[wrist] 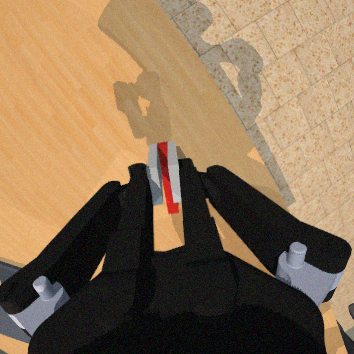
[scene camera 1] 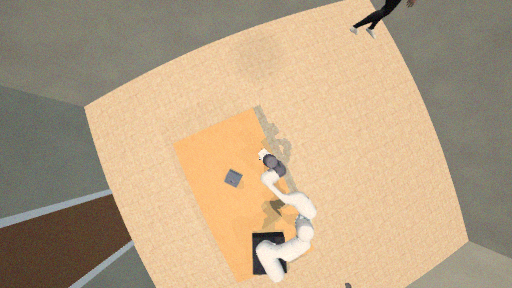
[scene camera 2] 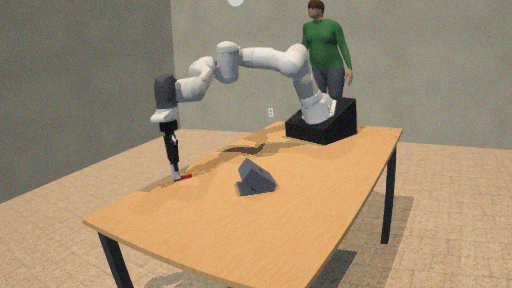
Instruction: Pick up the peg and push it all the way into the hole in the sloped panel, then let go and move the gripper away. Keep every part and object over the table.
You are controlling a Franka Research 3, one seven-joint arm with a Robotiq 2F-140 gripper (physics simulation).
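Observation:
The red peg [scene camera 2: 185, 177] [wrist: 166, 175] lies roughly level between the fingertips, with one end sticking out past the pads. My gripper [scene camera 2: 176, 175] [wrist: 164, 156] points down and is shut on the peg, with a grey pad on each side of it. The peg is at or very close to the table top; whether it touches is not clear. The grey block with the sloped panel [scene camera 1: 233, 178] [scene camera 2: 257, 178] stands on the table, apart from the gripper, and a dark hole shows in its slope. The peg is hidden in the top view.
The wooden table [scene camera 1: 210, 150] [scene camera 2: 200, 225] has its long edge close beside the gripper, with tiled floor beyond. The arm's black base block [scene camera 1: 257, 267] [scene camera 2: 320, 133] stands at the other end. A person in green [scene camera 2: 324, 45] stands behind it. Another person's legs [scene camera 1: 376, 19] show on the floor.

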